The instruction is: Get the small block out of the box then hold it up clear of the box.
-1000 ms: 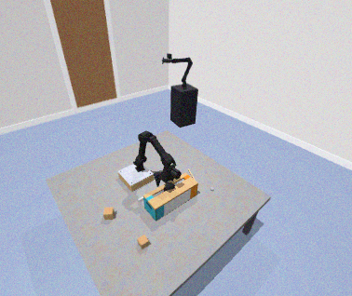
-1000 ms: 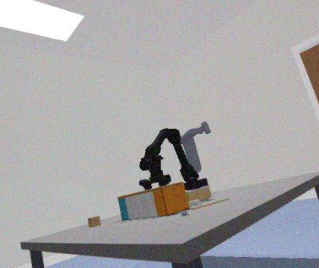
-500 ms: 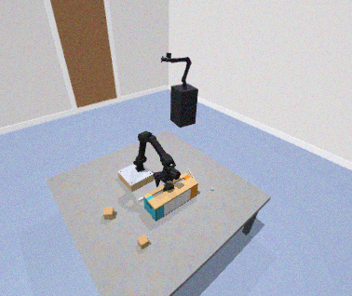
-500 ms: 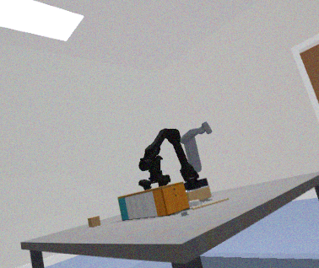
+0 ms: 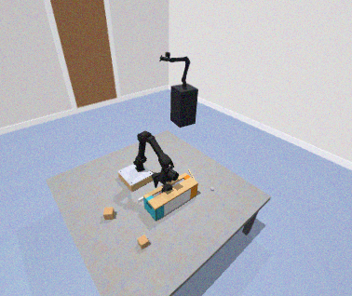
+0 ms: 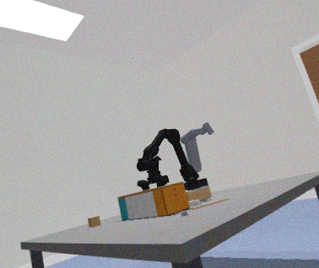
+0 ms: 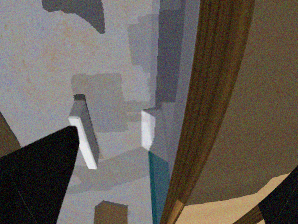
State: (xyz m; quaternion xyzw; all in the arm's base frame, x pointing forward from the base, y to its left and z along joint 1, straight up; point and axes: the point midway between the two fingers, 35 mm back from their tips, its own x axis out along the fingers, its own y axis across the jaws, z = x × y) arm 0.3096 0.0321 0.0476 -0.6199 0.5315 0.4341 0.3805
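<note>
Now: gripper tip 60 mm short of the dark red block and 10 mm to the left of it. The rest, counted from my gripper tip: box 20 mm ahead, 70 mm to the left, 20 mm below; thin stick 80 mm behind, 350 mm to the left, 80 mm below.
</note>
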